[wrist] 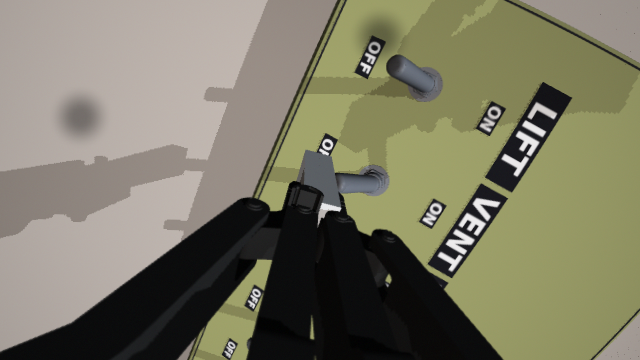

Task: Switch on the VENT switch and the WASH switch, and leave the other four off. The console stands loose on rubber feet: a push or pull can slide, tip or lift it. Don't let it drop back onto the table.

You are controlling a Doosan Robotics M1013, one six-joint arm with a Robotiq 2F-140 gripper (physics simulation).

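Frame: origin at the arm's base, x ahead, y left, z up, level; centimetres.
Seen in the pictures: gripper, between the fingertips: (312, 174).
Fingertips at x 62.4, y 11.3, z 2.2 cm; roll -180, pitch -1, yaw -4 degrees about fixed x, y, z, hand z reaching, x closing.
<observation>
A point is followed by its place in that frame.
The green console (530, 250) {z 3.8, x 77.5, y 9.5 cm} fills the middle and right of the wrist view. The VENT switch (357, 183) {z 2.3, x 65.1, y 11.4 cm} is a grey lever leaning toward its OFF side, away from its ON label (432, 213) {z 1.2, x 71.0, y 9.8 cm}. My gripper (312, 174) {z 2.2, x 62.4, y 11.3 cm} is shut and empty. Its fingertips are at the OFF-side end of the VENT lever and partly cover the VENT OFF label (328, 145) {z -2.1, x 63.5, y 12.1 cm}. The lever's tip is at the fingertip edge; whether they touch I cannot tell. The WASH label does not show. Lower switches are mostly hidden behind the gripper.
The LIFT switch (412, 74) {z 2.7, x 66.4, y 18.1 cm} stands above the VENT switch and leans toward its OFF label (370, 57) {z -2.1, x 64.9, y 18.5 cm}. Two more OFF labels, an upper one (254, 298) {z -2.1, x 60.3, y -2.6 cm} and a lower one (230, 348) {z -2.1, x 58.8, y -9.5 cm}, show at the bottom left. The pale table (125, 50) {z -9.5, x 45.2, y 15.1 cm} lies left of the console's edge, with shadows across it.
</observation>
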